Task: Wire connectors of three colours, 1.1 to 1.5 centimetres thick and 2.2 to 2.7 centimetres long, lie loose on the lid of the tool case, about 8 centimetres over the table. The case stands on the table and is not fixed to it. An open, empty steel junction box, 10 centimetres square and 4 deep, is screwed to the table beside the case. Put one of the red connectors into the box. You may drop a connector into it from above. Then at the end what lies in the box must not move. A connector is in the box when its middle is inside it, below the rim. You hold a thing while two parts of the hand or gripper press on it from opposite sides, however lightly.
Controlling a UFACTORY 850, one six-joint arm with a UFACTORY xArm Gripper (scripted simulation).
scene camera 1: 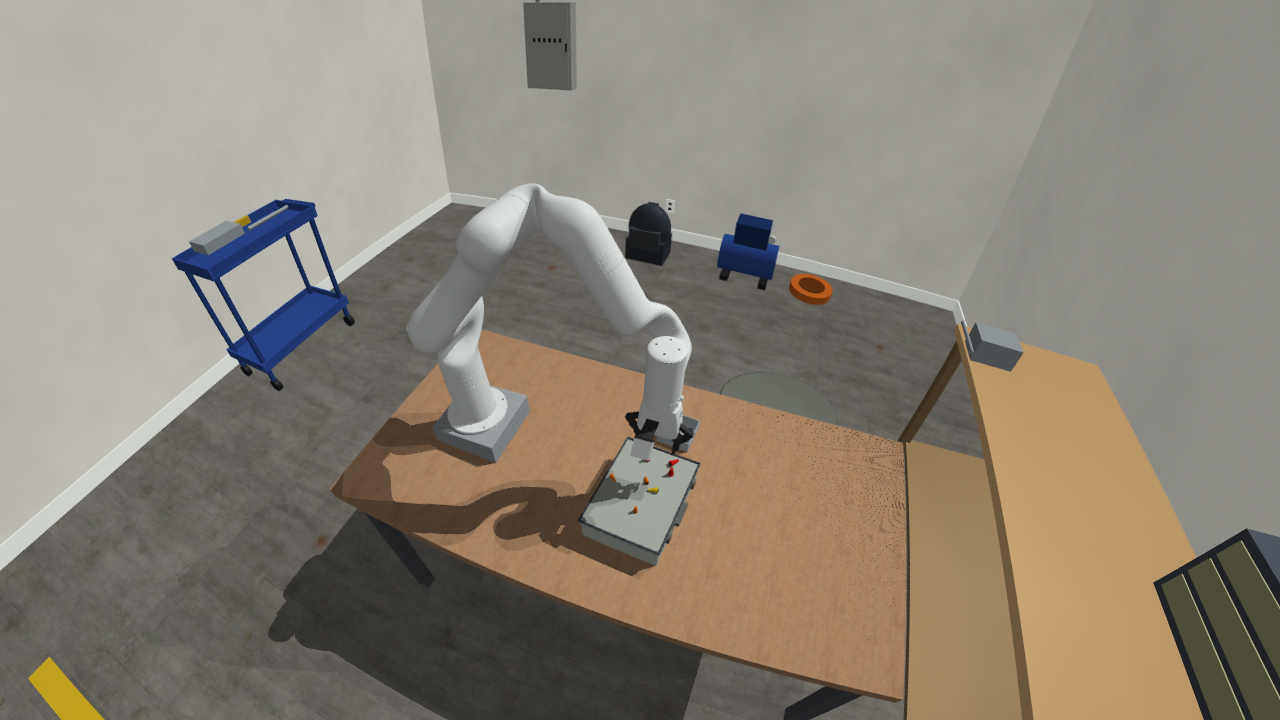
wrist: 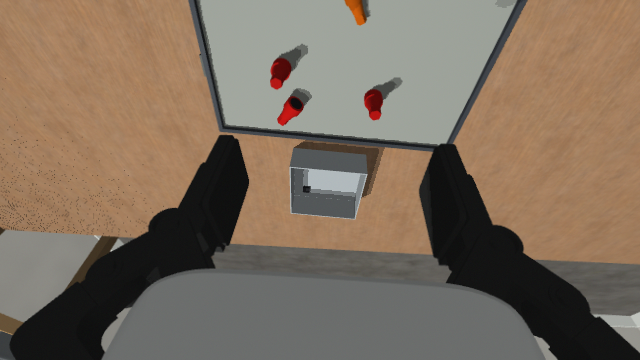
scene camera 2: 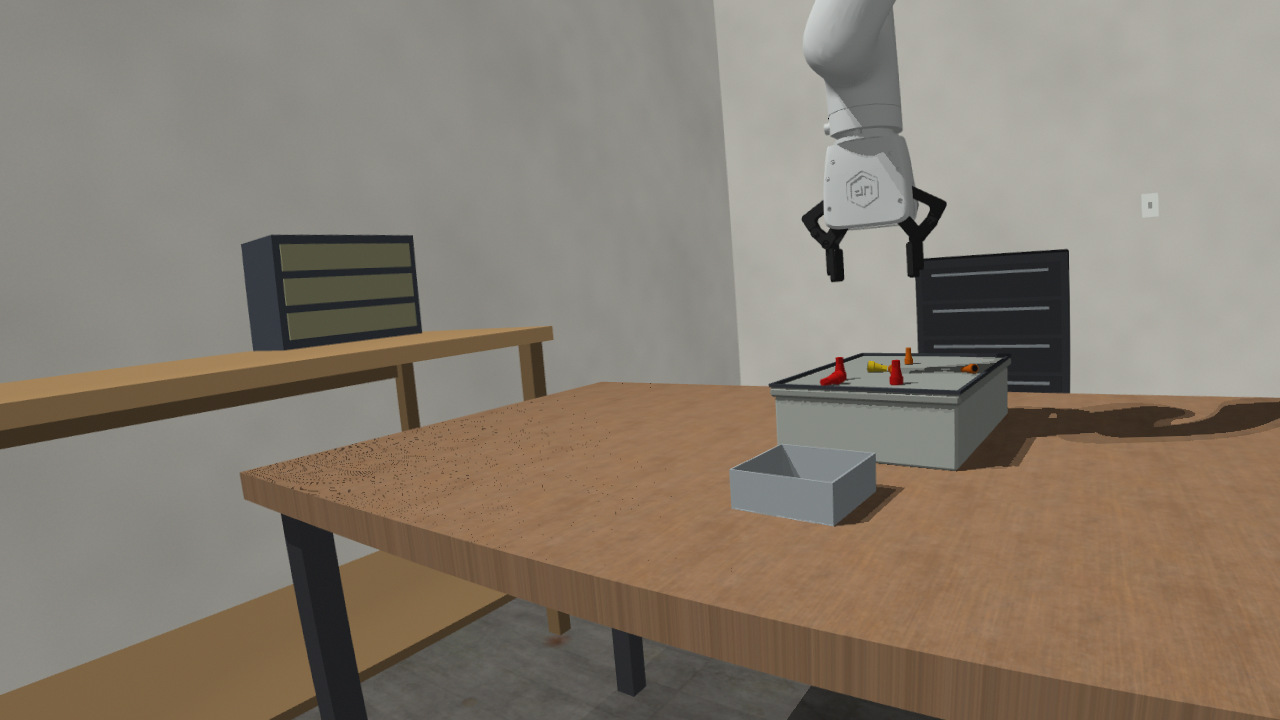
In view: the gripper (scene camera 2: 874, 279) and a grey tool case (scene camera 2: 938, 424).
The grey tool case is seen too in scene camera 1 (scene camera 1: 609, 511) and in the wrist view (wrist: 430, 69). The gripper also shows in scene camera 1 (scene camera 1: 656, 445) and in the wrist view (wrist: 333, 163).
